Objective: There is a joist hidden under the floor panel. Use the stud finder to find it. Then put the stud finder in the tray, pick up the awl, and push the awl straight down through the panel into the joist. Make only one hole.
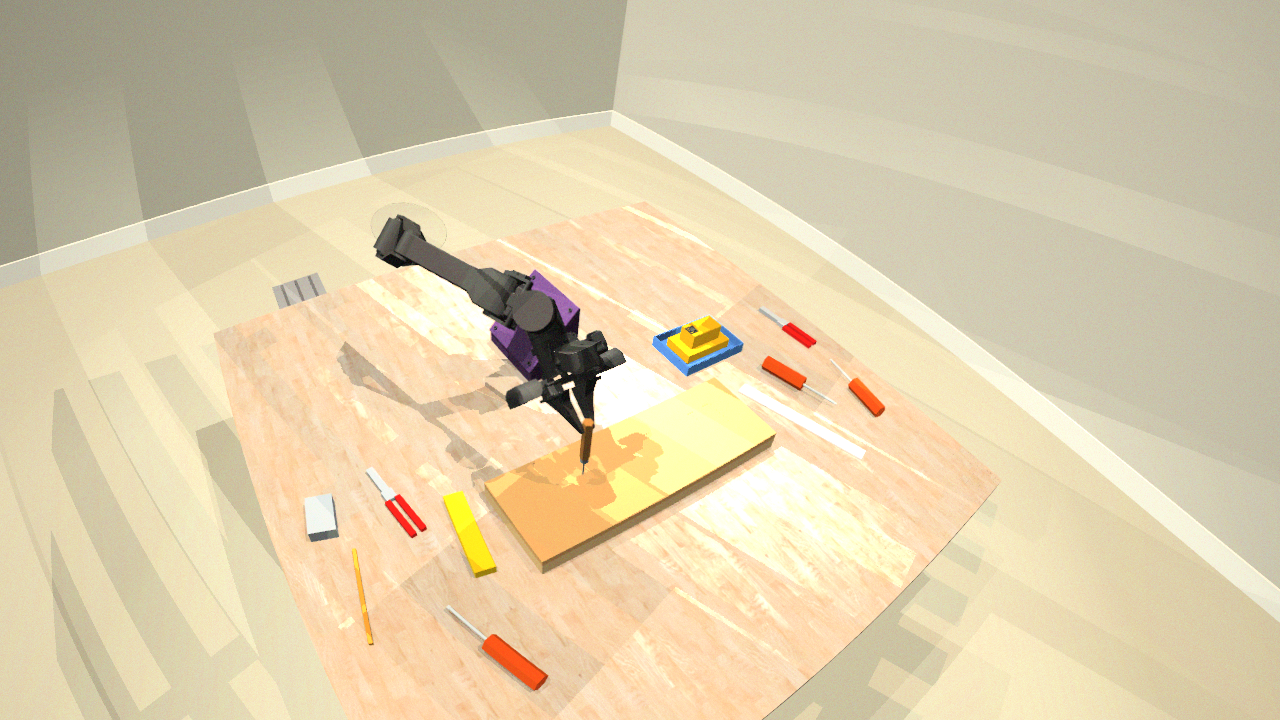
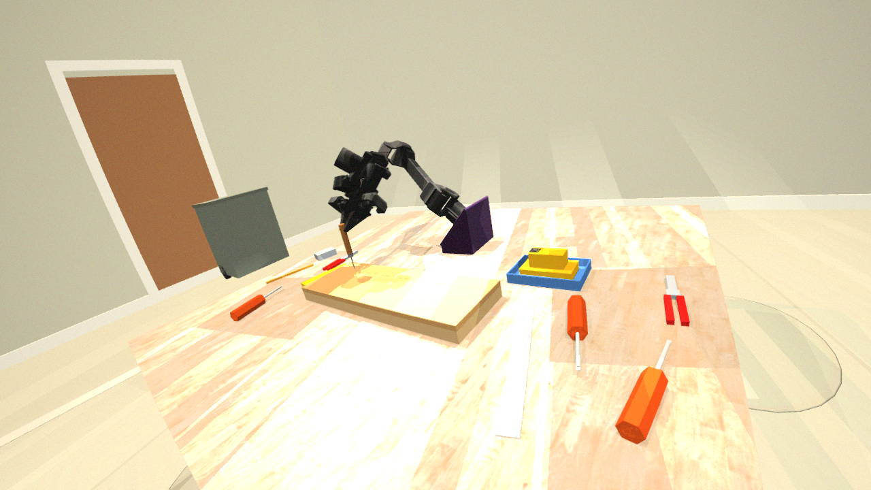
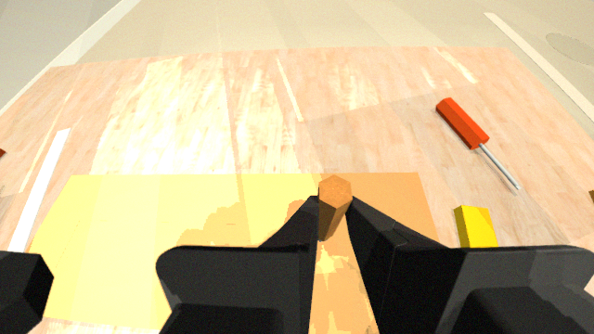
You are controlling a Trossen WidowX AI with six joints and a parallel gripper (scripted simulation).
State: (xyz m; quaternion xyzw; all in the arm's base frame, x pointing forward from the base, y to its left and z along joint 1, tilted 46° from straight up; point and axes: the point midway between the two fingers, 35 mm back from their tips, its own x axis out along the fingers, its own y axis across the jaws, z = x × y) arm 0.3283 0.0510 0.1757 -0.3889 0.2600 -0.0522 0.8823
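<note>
My gripper tip is 5 cm above the awl. Round my gripper tip: yellow level (21 cm to the right, 17 cm below); grey block (44 cm to the right, 16 cm below, 12 cm behind); pencil (41 cm to the right, 17 cm below, 4 cm ahead).
</note>
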